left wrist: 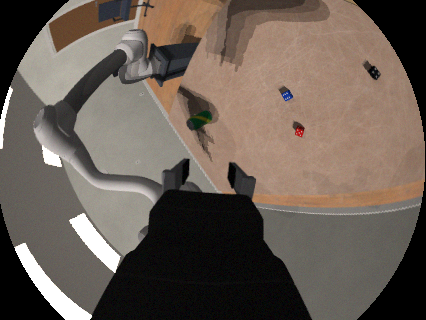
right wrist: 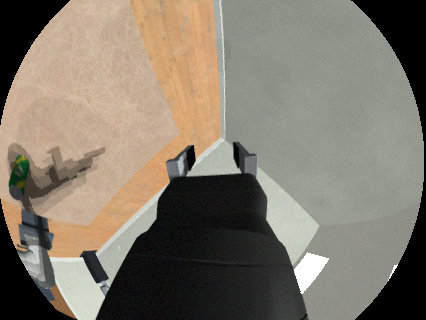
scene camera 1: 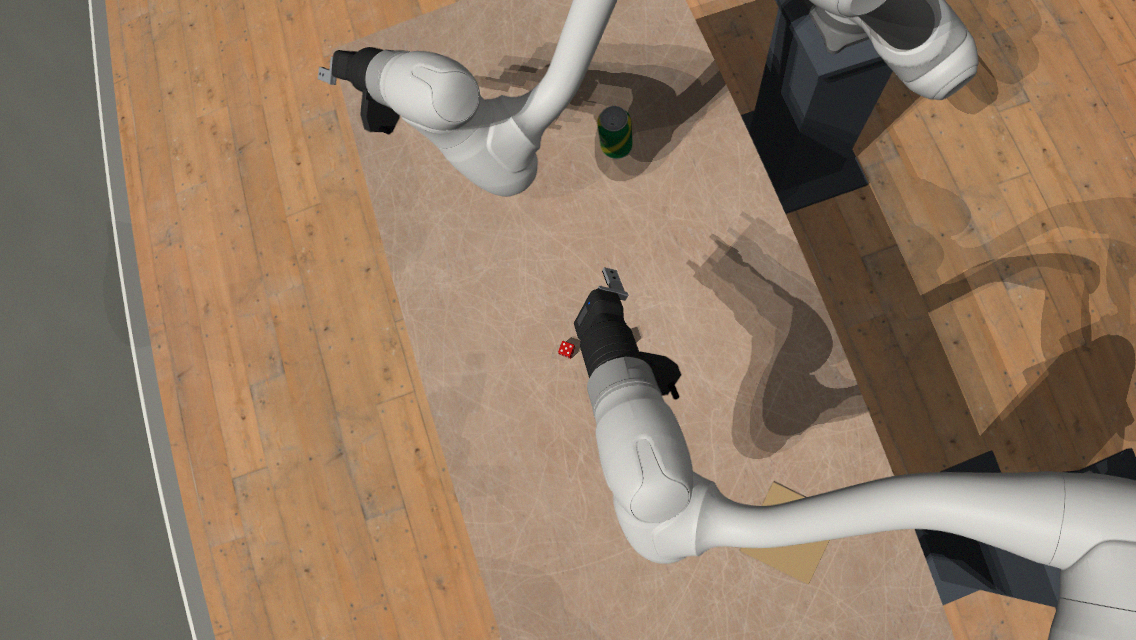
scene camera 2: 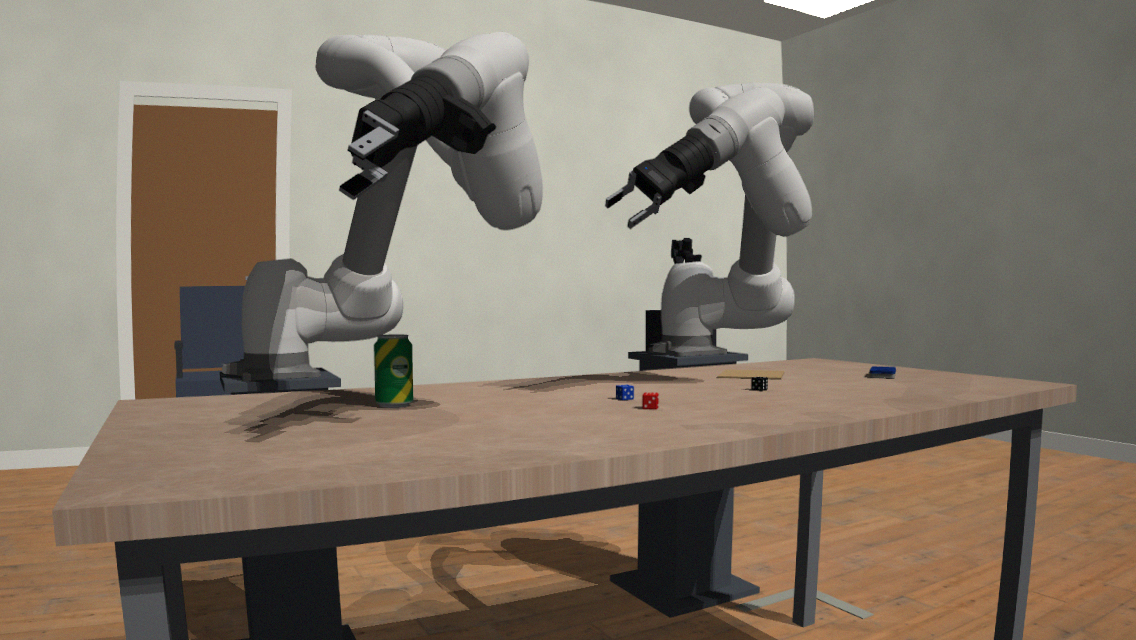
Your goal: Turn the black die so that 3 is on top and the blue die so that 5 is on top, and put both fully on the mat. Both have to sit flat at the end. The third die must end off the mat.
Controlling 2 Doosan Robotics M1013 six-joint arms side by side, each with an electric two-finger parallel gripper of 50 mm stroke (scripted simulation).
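Scene camera 1 shows the left gripper (scene camera 1: 601, 285), the right gripper (scene camera 1: 335, 74) and a tan mat (scene camera 1: 800, 561). In scene camera 2 the left gripper (scene camera 2: 617, 213) is visible again, as is the right gripper (scene camera 2: 350, 173). The left wrist view shows the left gripper (left wrist: 208, 168), while the right wrist view shows the right gripper (right wrist: 213, 151). In the right wrist view the tan mat is out of frame.
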